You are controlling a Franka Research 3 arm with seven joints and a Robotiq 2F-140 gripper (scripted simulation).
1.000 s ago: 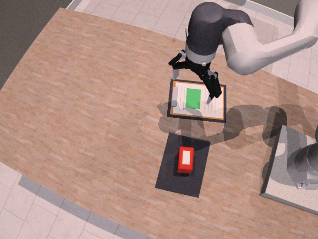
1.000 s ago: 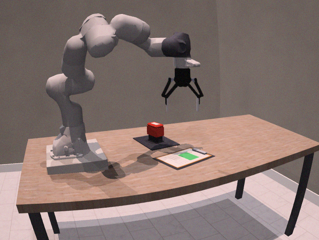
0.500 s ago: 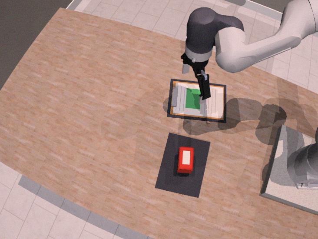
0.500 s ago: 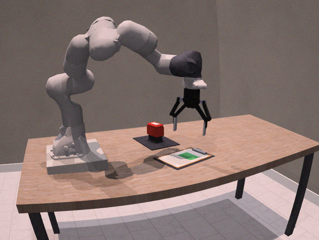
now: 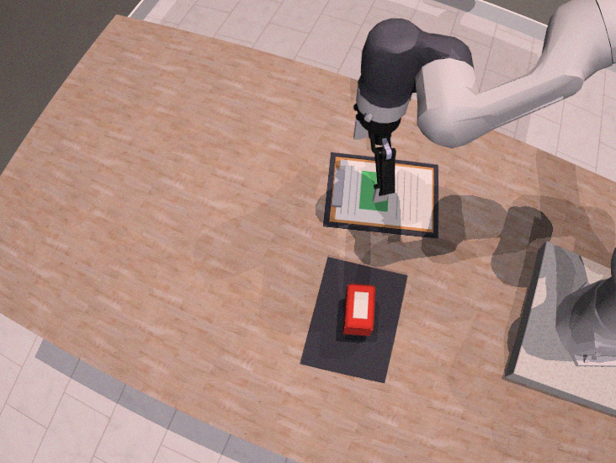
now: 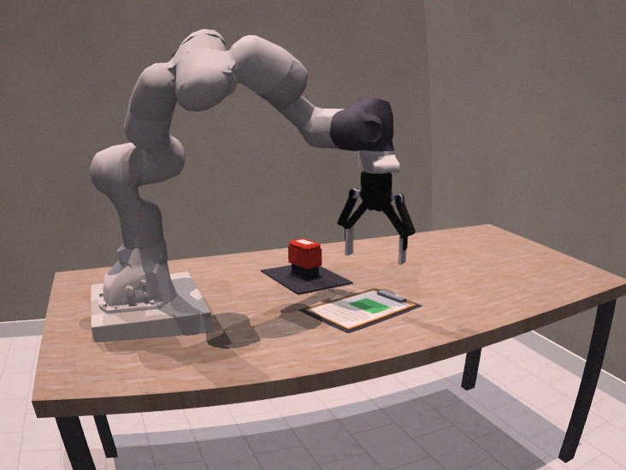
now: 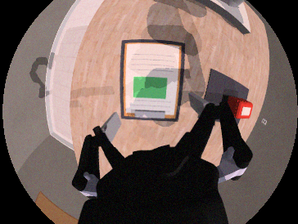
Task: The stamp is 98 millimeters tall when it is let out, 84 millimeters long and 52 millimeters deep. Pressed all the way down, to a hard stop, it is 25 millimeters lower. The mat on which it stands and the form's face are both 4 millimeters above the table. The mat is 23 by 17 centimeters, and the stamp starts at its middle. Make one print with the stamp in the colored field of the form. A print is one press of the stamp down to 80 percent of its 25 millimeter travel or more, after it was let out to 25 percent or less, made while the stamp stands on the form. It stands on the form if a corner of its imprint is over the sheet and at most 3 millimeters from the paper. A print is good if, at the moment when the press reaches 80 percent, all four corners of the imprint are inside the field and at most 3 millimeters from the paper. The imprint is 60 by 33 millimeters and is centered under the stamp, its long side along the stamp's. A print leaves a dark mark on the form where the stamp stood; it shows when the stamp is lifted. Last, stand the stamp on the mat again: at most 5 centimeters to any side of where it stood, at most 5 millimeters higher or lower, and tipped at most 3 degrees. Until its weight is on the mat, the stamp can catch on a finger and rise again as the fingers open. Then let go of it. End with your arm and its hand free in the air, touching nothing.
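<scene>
My gripper is now 27 cm to the right of the red stamp, 8 cm above it and 5 cm past it. Round my hand: clipboard (12 cm below, 3 cm behind, 1 cm to the right); dark mat (27 cm to the left, 13 cm below, 5 cm behind).
</scene>
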